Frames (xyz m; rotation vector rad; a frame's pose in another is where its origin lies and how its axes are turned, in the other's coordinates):
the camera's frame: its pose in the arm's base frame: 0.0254 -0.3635 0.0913 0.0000 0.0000 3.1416
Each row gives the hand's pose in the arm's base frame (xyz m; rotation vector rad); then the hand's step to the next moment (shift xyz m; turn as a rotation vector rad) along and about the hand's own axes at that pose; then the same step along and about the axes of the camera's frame.
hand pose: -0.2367 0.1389 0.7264 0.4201 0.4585 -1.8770
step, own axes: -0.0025 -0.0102 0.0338 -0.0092 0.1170 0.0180
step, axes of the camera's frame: 0.0111 0.0117 0.0315 -0.1119 0.0391 0.0070
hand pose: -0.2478 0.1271 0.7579 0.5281 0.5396 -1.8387
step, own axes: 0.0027 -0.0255 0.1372 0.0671 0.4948 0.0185
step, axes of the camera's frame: 0.0383 0.0761 0.1106 -0.4463 0.2101 -0.0794
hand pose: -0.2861 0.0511 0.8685 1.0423 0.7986 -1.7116
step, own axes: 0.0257 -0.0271 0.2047 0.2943 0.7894 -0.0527
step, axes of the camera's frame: 0.0891 0.1764 0.0651 -0.7000 0.3363 -0.3309
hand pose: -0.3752 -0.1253 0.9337 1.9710 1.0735 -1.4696
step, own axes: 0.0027 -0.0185 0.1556 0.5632 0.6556 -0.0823
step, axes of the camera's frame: 0.1057 0.1035 -0.0518 -0.6445 0.1503 -0.5620
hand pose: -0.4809 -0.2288 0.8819 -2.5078 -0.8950 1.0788
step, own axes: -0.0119 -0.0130 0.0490 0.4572 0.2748 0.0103
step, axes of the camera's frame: 0.0476 -0.0026 -0.0210 -0.3553 -0.0772 -0.3904
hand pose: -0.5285 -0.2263 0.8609 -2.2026 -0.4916 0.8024
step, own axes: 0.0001 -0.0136 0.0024 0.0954 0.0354 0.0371
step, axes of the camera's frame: 0.0029 -0.0103 0.0088 -0.0484 -0.0483 -0.0840
